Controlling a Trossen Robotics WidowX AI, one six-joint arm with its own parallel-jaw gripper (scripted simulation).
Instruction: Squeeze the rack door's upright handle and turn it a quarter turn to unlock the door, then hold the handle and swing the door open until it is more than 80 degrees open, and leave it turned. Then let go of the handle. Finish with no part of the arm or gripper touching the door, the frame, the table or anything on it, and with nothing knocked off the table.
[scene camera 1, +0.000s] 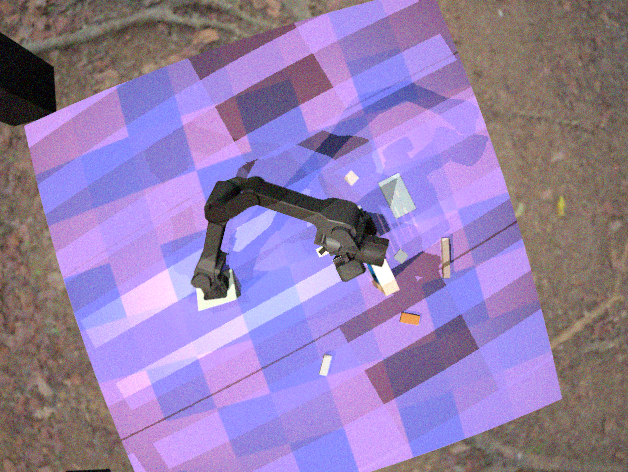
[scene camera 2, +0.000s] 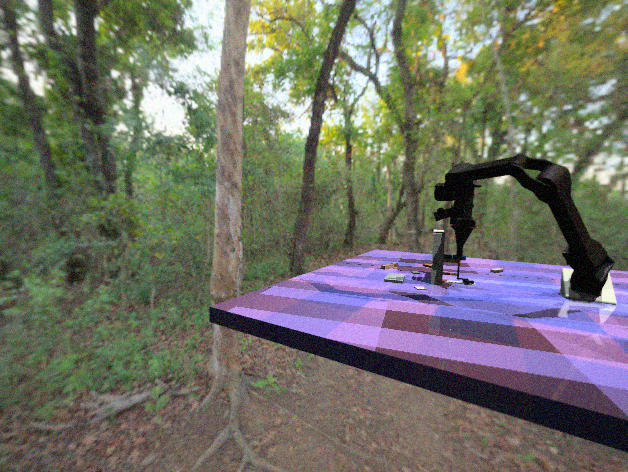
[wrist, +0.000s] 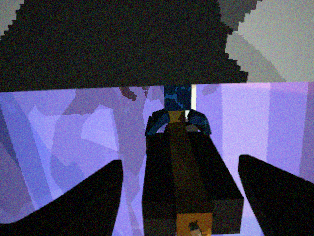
Scene:
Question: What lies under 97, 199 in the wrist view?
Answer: My gripper.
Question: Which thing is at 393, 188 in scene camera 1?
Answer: A grey plate.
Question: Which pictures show my gripper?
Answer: Scene camera 1, scene camera 2 and the wrist view: all of them.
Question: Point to my gripper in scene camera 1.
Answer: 336, 239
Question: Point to a blue slatted rack door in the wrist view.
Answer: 177, 98

